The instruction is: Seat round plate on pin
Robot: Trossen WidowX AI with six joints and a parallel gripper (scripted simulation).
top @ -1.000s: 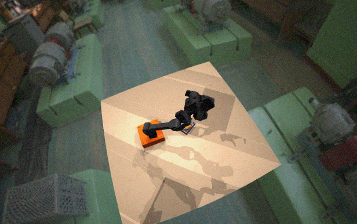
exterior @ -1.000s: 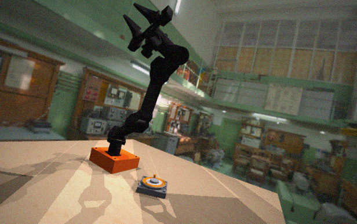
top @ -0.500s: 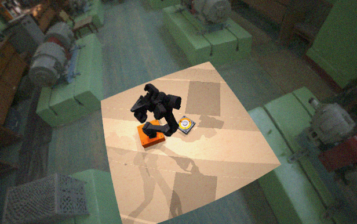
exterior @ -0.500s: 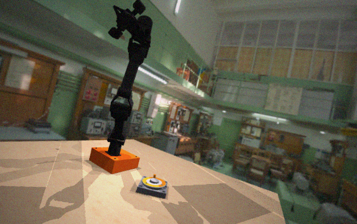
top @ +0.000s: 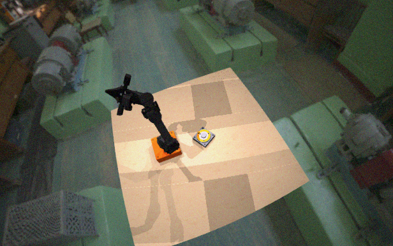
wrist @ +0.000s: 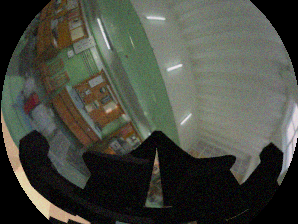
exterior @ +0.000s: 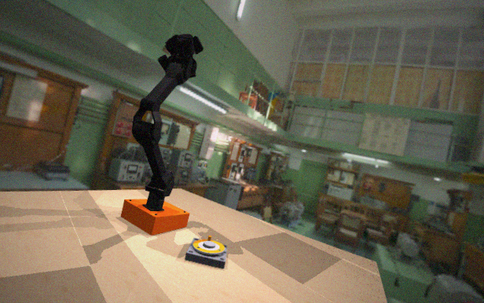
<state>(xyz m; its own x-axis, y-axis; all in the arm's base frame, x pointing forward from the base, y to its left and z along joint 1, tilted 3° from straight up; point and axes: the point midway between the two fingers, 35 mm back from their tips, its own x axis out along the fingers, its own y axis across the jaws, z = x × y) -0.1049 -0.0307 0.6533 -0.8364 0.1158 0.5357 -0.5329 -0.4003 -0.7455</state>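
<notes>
The base lies 720 mm below my gripper tip, 410 mm ahead of it and 40 mm to the left of it.
</notes>
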